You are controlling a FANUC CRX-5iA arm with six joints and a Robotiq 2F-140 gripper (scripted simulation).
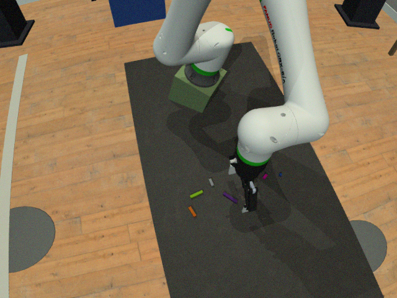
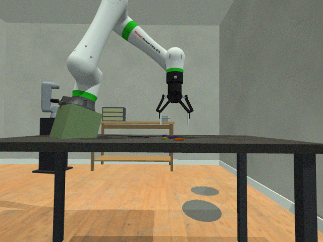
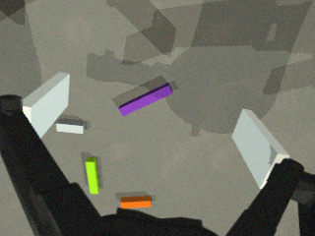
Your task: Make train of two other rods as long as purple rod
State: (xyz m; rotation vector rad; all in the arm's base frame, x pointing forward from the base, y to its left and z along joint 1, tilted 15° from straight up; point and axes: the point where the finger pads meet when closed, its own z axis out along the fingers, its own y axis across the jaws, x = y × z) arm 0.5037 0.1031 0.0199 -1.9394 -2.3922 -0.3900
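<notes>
The blue rod is 9 cm behind my hand, 19 cm to the left of it and 7 cm below it. Round my hand: magenta rod 8 cm behind, 12 cm to the left, 7 cm below; grey rod 7 cm behind, 9 cm to the right, 7 cm below; purple rod 2 cm to the right, 7 cm below.
</notes>
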